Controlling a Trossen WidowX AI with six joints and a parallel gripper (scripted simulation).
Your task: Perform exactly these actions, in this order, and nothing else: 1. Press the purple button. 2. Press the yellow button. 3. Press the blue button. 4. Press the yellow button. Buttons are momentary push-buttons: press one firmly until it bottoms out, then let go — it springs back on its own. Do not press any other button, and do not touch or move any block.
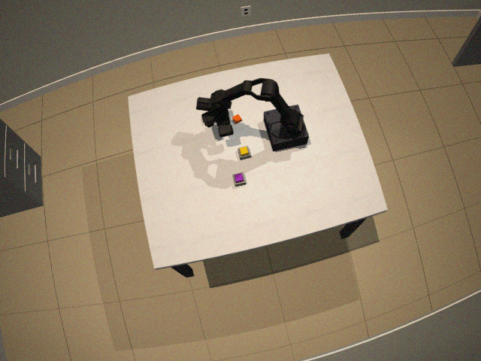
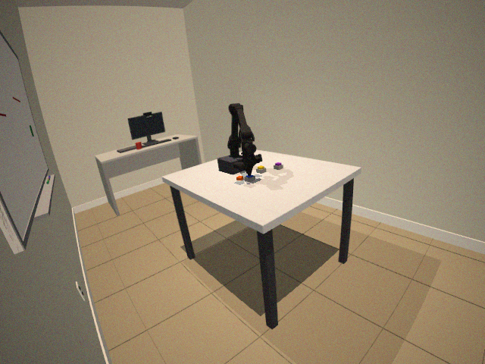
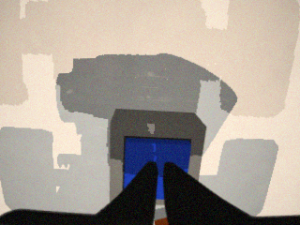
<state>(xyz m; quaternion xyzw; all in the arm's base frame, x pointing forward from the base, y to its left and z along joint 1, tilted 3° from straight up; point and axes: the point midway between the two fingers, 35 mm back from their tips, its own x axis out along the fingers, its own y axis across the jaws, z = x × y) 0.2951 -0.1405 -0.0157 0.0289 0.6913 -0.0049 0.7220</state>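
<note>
Now: the blue button 10 mm below my gripper tip. Also, from my gripper tip: orange block (70 mm behind, 20 mm to the right, 20 mm below); then purple button (270 mm to the left); then yellow button (150 mm to the left, 50 mm behind).
</note>
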